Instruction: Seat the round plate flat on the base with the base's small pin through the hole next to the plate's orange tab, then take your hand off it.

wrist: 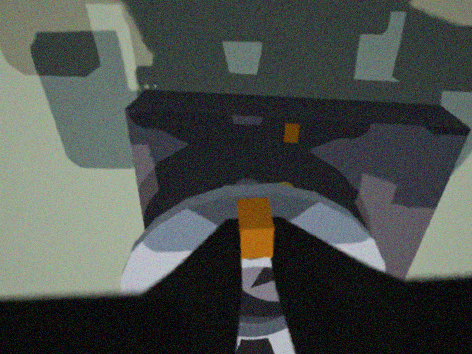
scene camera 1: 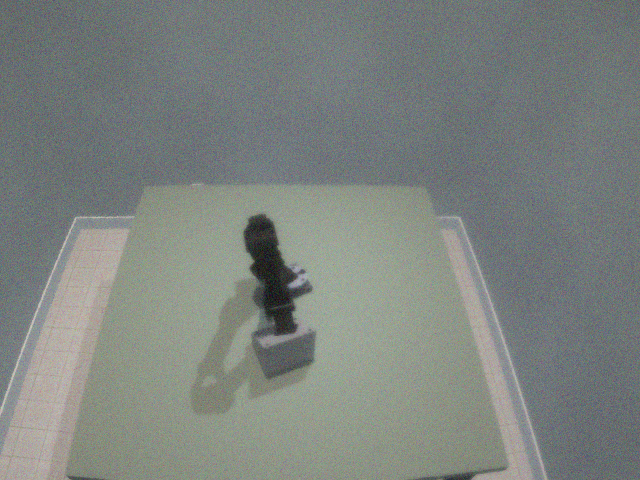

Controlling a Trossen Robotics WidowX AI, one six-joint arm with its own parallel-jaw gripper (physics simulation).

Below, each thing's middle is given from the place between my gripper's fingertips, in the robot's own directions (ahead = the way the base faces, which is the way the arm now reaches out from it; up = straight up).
Right now the round grey plate (wrist: 171, 237) is 3 cm ahead of my hand and 3 cm to the right of it. The rest, counted from my hand: dark base (wrist: 388, 163) 3 cm ahead, 2 cm to the right, 4 cm below.
